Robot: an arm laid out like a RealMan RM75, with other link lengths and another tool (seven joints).
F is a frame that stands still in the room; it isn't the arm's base.
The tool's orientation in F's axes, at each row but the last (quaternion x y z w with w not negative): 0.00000 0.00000 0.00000 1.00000; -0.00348 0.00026 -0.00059 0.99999; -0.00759 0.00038 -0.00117 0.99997; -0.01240 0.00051 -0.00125 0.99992; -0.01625 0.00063 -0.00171 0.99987; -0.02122 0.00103 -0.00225 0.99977
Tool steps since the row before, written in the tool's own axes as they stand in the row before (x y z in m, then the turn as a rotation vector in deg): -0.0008 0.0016 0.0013 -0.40 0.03 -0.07; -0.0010 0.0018 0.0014 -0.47 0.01 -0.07; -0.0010 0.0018 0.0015 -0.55 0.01 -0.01; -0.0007 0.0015 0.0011 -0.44 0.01 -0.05; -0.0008 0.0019 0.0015 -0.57 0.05 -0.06; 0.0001 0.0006 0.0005 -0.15 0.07 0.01
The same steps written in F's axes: -0.0008 0.0016 0.0013 -0.40 0.03 -0.07; -0.0010 0.0018 0.0014 -0.47 0.01 -0.07; -0.0010 0.0018 0.0015 -0.55 0.01 -0.01; -0.0007 0.0015 0.0011 -0.44 0.01 -0.05; -0.0008 0.0020 0.0014 -0.57 0.05 -0.06; 0.0001 0.0006 0.0005 -0.15 0.07 0.01
